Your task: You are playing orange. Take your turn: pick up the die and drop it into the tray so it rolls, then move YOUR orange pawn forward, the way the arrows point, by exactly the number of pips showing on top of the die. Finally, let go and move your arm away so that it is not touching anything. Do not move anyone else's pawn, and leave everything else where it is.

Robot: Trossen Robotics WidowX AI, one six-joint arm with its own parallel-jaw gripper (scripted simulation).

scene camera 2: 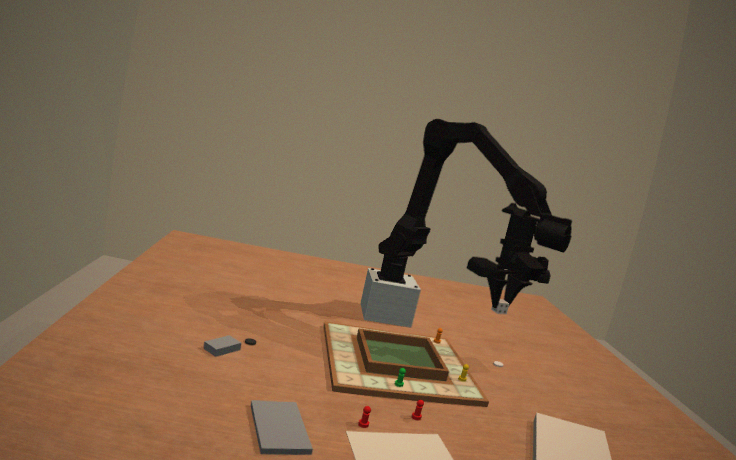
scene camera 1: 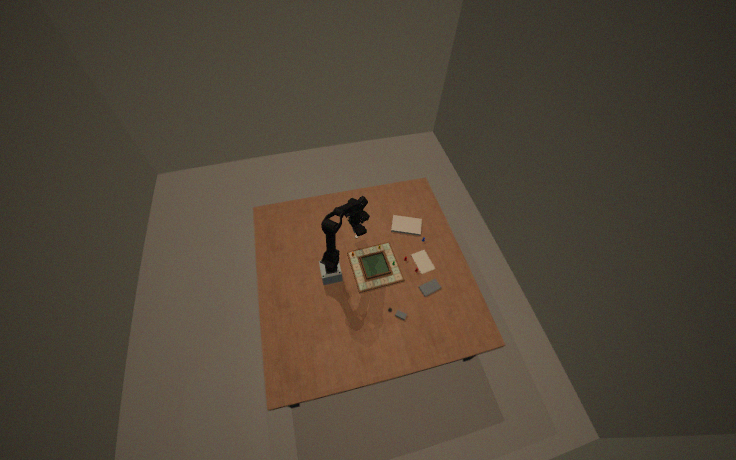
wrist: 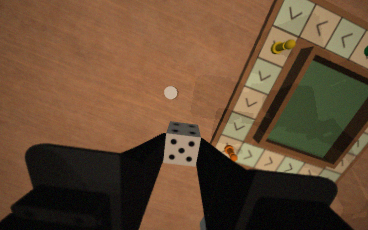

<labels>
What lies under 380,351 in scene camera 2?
A green tray.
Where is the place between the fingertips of my gripper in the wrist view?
At 182,140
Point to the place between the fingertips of my gripper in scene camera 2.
499,308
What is my gripper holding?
A white die.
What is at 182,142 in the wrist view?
A white die.
</labels>
